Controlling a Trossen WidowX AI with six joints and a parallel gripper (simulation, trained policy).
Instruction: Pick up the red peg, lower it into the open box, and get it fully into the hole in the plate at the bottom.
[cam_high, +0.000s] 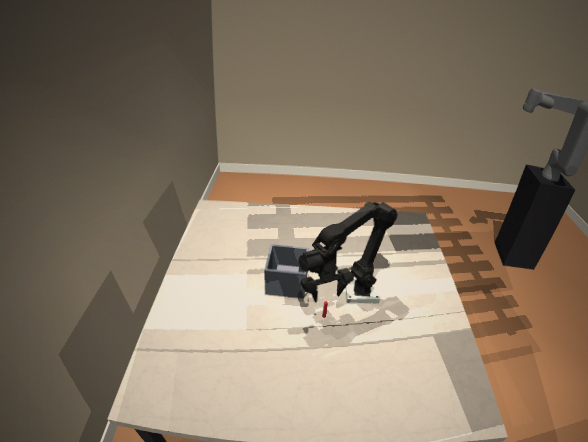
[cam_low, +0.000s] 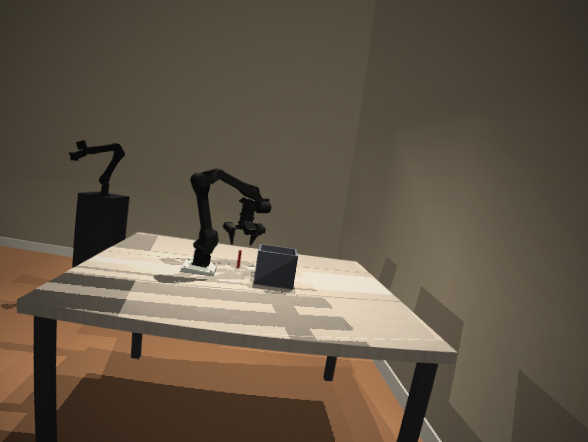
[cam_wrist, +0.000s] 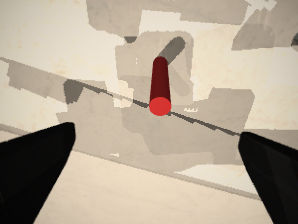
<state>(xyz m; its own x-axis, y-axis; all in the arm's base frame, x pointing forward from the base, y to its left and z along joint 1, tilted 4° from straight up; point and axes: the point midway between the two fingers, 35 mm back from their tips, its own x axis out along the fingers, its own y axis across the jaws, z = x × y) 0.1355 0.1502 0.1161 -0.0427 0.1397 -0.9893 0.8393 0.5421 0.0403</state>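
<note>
The red peg is 6 cm below my gripper tip. The rest, counted from my gripper tip: grey plate: 18 cm ahead, 15 cm to the right, 6 cm below.
</note>
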